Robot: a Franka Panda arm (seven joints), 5 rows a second.
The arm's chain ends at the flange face. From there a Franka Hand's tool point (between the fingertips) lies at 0.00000 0.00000 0.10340 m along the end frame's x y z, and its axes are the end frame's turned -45 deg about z.
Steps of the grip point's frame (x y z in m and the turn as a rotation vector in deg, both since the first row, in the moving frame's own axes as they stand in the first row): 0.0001, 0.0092, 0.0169, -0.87, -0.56, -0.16; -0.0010, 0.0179, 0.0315, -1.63, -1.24, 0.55; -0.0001, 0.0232, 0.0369, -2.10, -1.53, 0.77; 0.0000, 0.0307, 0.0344, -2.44, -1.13, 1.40; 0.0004, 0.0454, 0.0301, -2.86, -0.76, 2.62; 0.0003, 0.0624, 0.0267, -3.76, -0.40, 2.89; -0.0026, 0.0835, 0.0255, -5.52, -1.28, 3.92
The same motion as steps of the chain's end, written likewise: 0.0062, 0.0046, 0.0169, -1.01, 0.22, -0.16; 0.0115, 0.0097, 0.0316, -2.03, 0.28, 0.55; 0.0156, 0.0118, 0.0370, -2.57, 0.40, 0.77; 0.0201, 0.0171, 0.0345, -2.52, 0.93, 1.40; 0.0298, 0.0271, 0.0302, -2.56, 1.48, 2.62; 0.0402, 0.0385, 0.0269, -2.94, 2.38, 2.89; 0.0521, 0.0520, 0.0260, -4.81, 3.00, 3.92
